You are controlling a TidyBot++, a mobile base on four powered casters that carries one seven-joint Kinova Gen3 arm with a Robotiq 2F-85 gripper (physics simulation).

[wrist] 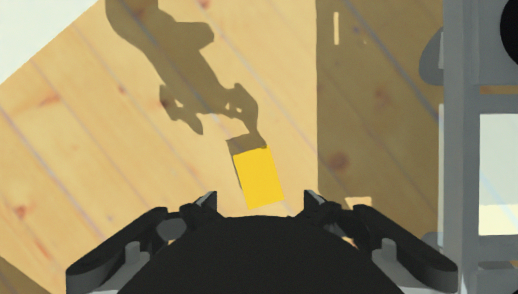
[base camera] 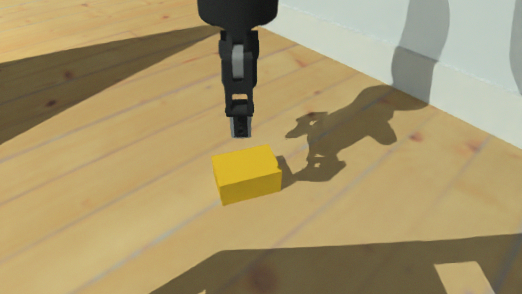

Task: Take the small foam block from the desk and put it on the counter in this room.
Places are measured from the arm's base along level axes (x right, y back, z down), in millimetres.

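Pixels of known places: gripper, fingertip midpoint: (wrist: pixel 260 200) (base camera: pixel 241 111).
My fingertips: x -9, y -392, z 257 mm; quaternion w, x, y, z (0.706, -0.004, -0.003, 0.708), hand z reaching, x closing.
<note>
Behind a point stands the place of what it marks.
The small foam block (base camera: pixel 246 172) @(x -6, y -377, z 351 mm) (wrist: pixel 259 177) @(x -7, y -393, z 351 mm) is a yellow box lying flat on the wooden plank floor (base camera: pixel 125 215) @(x -181, y -341, z 396 mm) (wrist: pixel 100 165) @(x 11, y -694, z 396 mm). My gripper (base camera: pixel 241 128) @(x -9, y -392, z 257 mm) (wrist: pixel 260 200) @(x -9, y -392, z 257 mm) is open and empty and points down. In the base camera view its fingertips hang a little above the block, with a gap below them. In the wrist view the near end of the block shows between the two fingertips, and its far end reaches out ahead of them. The desk and the counter cannot be made out in these views.
A pale wall (base camera: pixel 480 45) @(x 424, y -579, z 253 mm) (wrist: pixel 30 30) @(x 249, y -784, z 369 mm) with a light skirting stands at the upper right of the base camera view. A grey frame (wrist: pixel 453 150) fills the right edge of the wrist view. Shadows of the arm and the base lie on the floor.
</note>
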